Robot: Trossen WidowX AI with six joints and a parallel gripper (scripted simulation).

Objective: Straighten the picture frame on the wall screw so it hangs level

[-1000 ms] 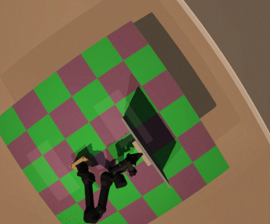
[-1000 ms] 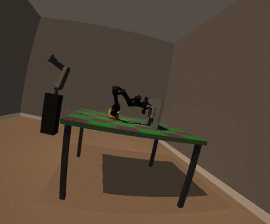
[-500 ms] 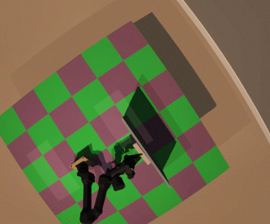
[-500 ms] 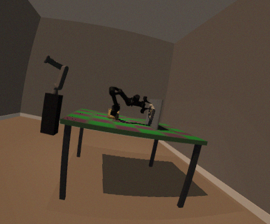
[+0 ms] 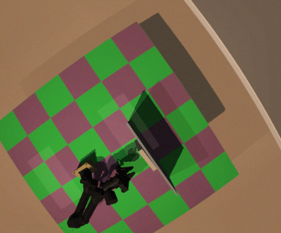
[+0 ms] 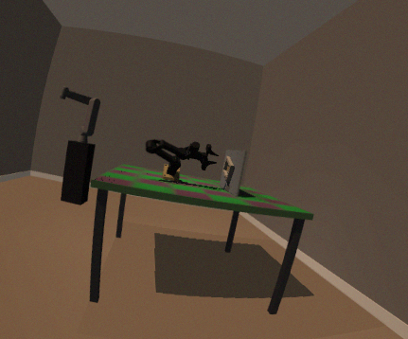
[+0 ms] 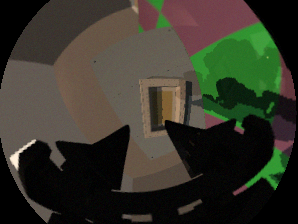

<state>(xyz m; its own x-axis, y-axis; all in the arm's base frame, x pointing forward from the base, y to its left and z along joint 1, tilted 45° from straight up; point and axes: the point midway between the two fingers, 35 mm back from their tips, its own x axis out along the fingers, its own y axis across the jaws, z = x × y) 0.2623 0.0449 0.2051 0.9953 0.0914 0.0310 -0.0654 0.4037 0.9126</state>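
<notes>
Right now my gripper tip is 100 mm short of the picture frame, 30 mm to the right of it and 50 mm above it. Also, from my gripper tip: grey wall panel: 110 mm ahead, 10 mm to the left, 60 mm below.
</notes>
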